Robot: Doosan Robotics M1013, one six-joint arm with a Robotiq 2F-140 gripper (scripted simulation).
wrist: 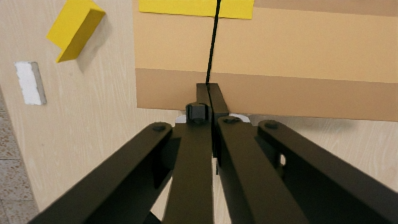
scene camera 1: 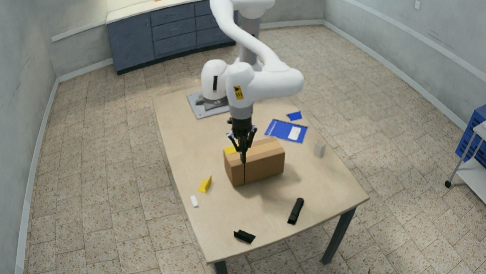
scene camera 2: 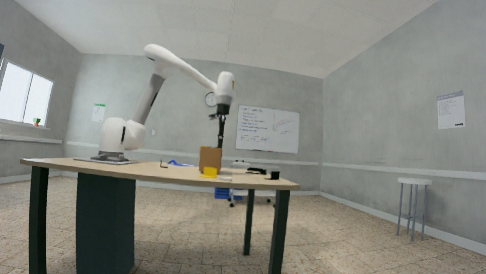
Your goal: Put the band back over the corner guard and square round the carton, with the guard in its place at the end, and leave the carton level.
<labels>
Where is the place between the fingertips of my gripper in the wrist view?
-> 206,99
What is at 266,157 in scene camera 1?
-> A brown carton.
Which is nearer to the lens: the white block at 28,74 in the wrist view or the brown carton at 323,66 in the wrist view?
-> The brown carton.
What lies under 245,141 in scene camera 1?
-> My gripper.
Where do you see a blue folder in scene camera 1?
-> At 283,130
</labels>
